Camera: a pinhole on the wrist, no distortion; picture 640 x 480 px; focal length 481.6 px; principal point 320.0 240.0 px. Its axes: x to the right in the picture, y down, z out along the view. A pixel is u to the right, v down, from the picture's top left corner.
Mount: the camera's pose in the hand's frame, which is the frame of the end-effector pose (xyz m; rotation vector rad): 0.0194 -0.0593 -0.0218 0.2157 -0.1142 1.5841
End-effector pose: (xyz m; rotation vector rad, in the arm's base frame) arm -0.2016 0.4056 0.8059 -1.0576 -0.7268 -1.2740
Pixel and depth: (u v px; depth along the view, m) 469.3 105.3 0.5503
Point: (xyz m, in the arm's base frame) -0.1011 0.8211 1.1973
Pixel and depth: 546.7 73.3 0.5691
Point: 0.0013 0.8340 1.2293
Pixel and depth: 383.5 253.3 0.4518
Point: -0.2363 0.7918 1.0225
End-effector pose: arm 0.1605 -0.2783 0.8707 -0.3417 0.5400 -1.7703
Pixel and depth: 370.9 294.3 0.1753
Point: 0.1697 -0.3011 1.0423
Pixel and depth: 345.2 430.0 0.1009
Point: 0.1410 -0.2644 0.9795
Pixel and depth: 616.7 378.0 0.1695
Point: 0.2544 -0.2913 1.0114
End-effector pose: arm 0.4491 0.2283 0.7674 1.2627 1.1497 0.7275
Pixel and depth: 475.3 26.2 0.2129
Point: 0.6651 0.2710 0.6864
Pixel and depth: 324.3 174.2 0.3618
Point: 0.7646 0.1734 0.5911
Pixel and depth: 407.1 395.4 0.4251
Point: 0.7994 -0.0131 0.6818
